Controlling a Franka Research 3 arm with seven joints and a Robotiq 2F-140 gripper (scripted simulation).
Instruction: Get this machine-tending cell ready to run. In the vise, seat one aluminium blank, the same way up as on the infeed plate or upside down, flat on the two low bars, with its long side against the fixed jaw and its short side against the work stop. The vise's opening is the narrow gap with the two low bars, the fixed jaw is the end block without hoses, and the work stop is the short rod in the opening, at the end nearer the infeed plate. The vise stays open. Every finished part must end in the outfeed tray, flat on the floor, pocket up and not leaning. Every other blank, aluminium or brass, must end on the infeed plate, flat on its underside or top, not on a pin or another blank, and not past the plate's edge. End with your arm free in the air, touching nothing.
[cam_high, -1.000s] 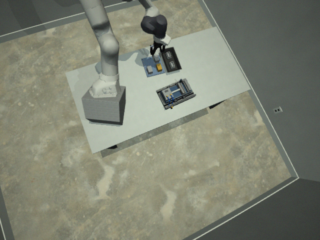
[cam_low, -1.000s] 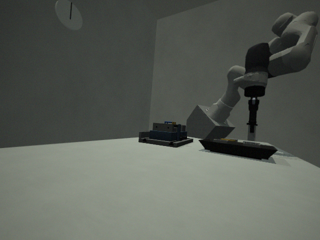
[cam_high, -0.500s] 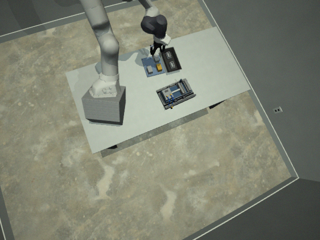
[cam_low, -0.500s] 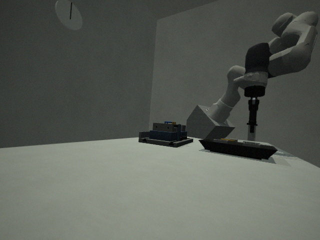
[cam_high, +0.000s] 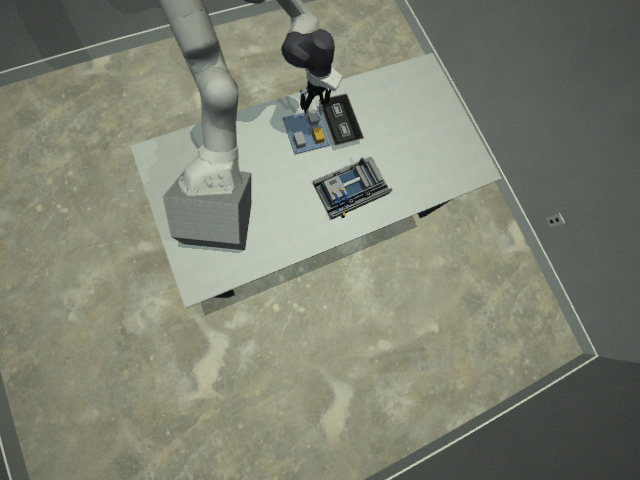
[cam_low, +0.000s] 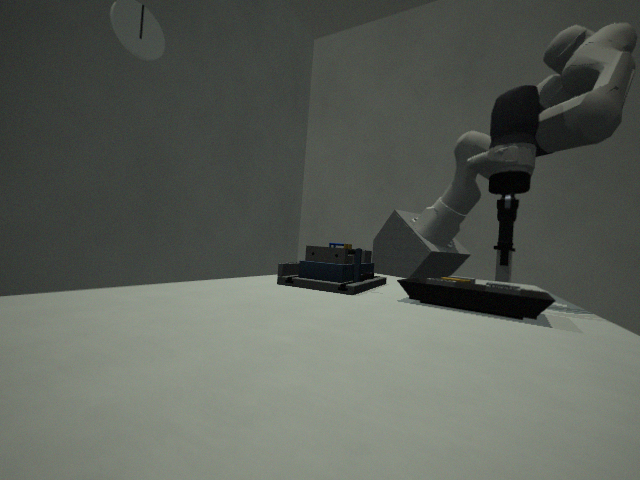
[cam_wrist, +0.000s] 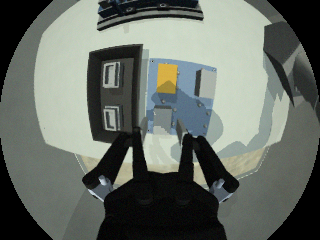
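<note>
Now: hand 90 mm to the left of the brass blank, 60 mm above it and 10 mm past it.
</note>
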